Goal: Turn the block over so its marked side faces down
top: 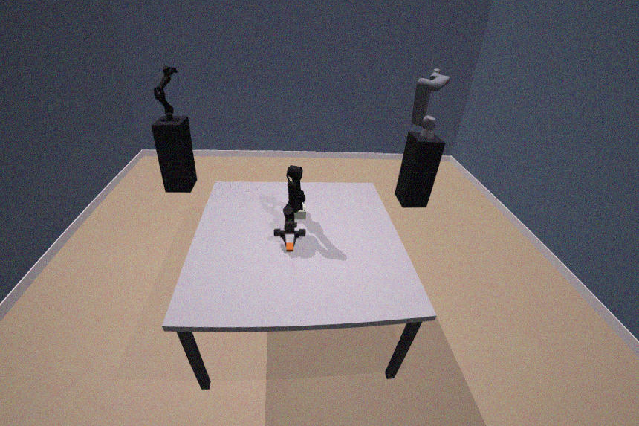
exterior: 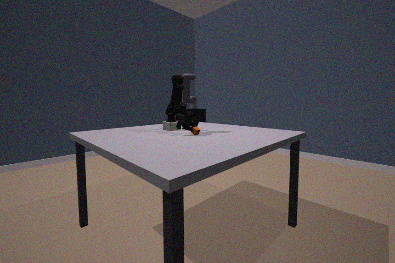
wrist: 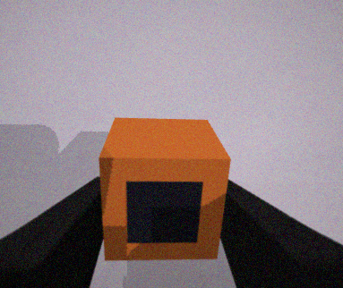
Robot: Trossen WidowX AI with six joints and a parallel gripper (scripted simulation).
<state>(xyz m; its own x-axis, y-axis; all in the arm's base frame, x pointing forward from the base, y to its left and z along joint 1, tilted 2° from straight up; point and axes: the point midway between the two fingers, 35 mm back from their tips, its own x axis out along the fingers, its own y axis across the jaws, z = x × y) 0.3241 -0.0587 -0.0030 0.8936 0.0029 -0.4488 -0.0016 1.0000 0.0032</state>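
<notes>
My gripper tip is now 1 cm past the orange block.
</notes>
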